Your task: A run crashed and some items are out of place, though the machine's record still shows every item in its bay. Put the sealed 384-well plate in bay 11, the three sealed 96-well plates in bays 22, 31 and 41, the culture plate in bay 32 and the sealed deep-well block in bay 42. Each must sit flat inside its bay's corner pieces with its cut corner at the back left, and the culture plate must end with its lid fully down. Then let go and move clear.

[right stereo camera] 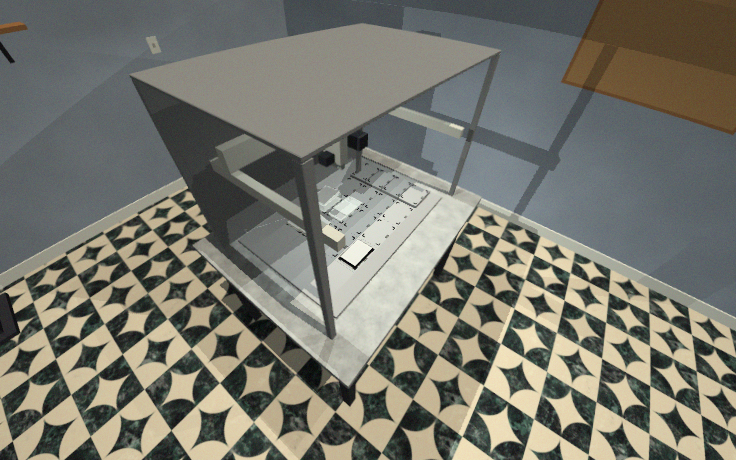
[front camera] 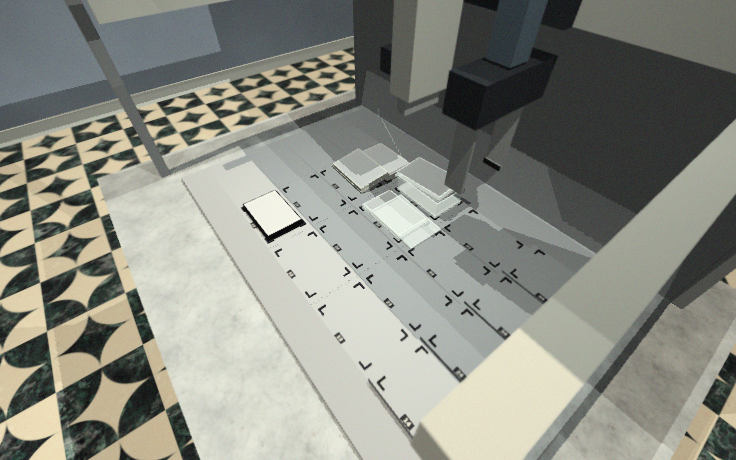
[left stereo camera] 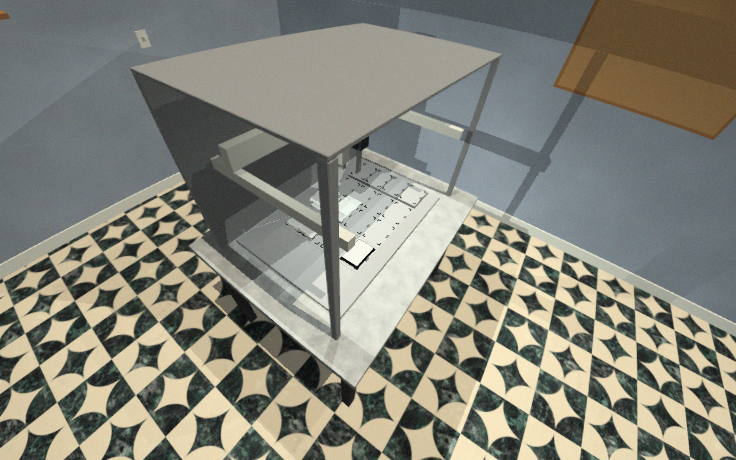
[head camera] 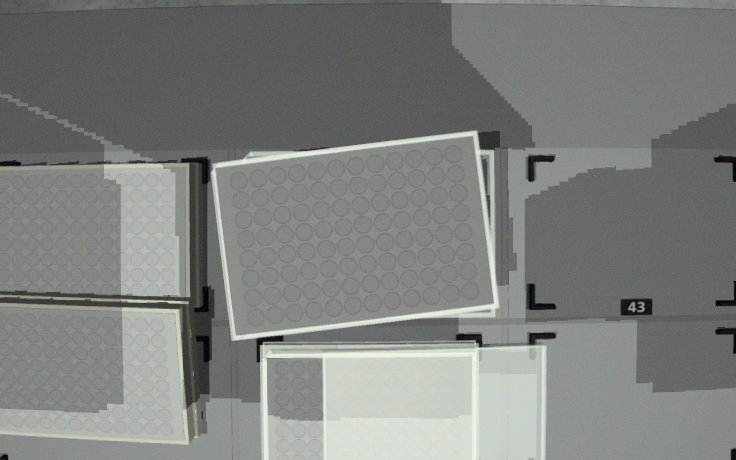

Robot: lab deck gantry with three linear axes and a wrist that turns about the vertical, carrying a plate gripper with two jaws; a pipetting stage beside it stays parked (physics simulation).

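Frame: origin at the robot's base, x back, y right, z up, level; millimetres.
Seen in the pictures: gripper, fingertip midpoint: [right stereo camera: 349, 168] [front camera: 473, 176] [left stereo camera: 349, 167]; robot's base, origin of the base link: [right stereo camera: 355, 269] [front camera: 243, 208] [left stereo camera: 357, 269].
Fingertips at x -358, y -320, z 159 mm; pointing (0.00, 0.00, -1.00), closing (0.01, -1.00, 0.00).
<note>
Offsets run from my fingertips to a thing's top centre. "spot": to the spot under its first point.
The sealed 384-well plate {dx +294, dy +277, dz -145 mm} [front camera: 273, 213] [left stereo camera: 358, 253] [right stereo camera: 356, 253] sits in bay 11. One sealed 96-well plate {dx +136, dy -43, dz -103 mm} [front camera: 426, 176] [head camera: 352, 233] lies turned on top of the deep-well block {dx +130, dy -44, dz -117 mm} [front camera: 434, 207] [head camera: 492, 173] in bay 42. Another 96-well plate {dx +294, dy -44, dz -145 mm} [front camera: 385, 155] [head camera: 70, 233] is in bay 41. A third {dx +294, dy +33, dz -131 mm} [front camera: 355, 165] [head camera: 70, 363] is at bay 31, skewed and shifted back, its back edge overlapping the front of bay 41's plate. The culture plate {dx +130, dy +63, dz -145 mm} [head camera: 293, 390] is at bay 32, its lid {dx +92, dy +63, dz -137 mm} [front camera: 417, 238] [head camera: 512, 412] shifted right. My gripper [front camera: 473, 176] is open and empty, above the back of the deck.
The parked pipetting stage [front camera: 426, 54] hangs left of my gripper in the front view. A pale beam [front camera: 542, 336] crosses the right of that view. Bay 43, with its label {spot: dx -34, dy +2, dz -159 mm} [head camera: 636, 307], is right of the block. An enclosure post {spot: dx +629, dy +426, dz +318 mm} [left stereo camera: 328, 249] [right stereo camera: 317, 249] stands at a deck corner.
</note>
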